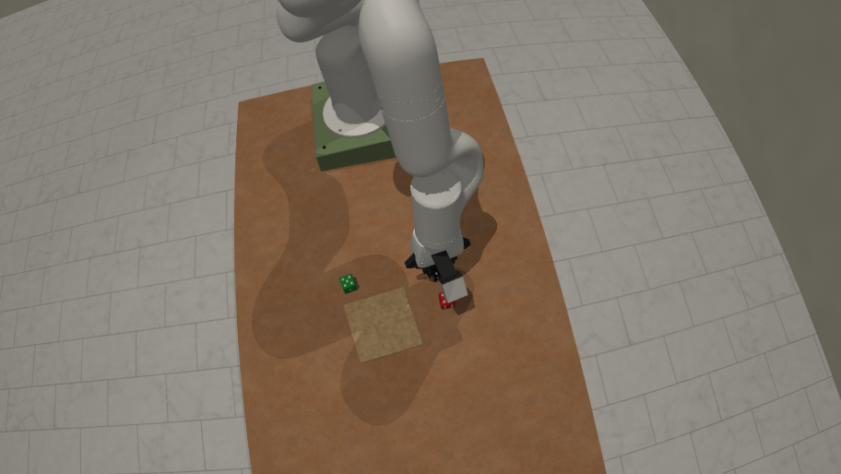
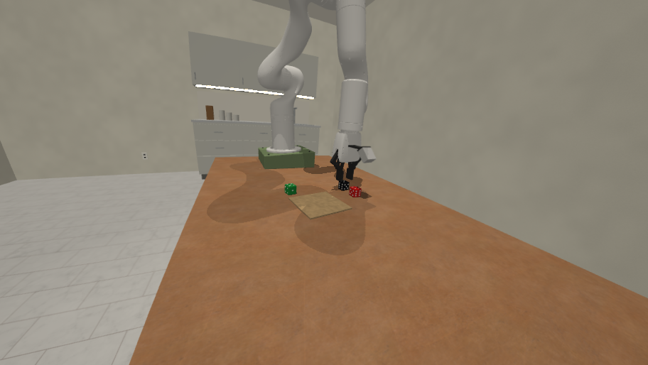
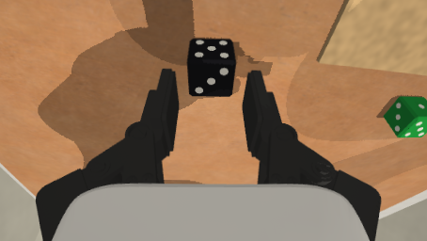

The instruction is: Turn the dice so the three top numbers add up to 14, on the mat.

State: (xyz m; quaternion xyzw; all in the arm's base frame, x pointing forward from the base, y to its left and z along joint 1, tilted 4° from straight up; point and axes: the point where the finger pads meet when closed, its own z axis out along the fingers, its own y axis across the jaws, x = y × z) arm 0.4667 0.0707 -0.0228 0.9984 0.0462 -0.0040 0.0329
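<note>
Now: hand 40 mm above the black die. Round my hand: green die 30 mm behind, 200 mm to the right, 40 mm below; tan square mat 80 mm ahead, 150 mm to the right, 50 mm below; red die 70 mm ahead, 40 mm below.
</note>
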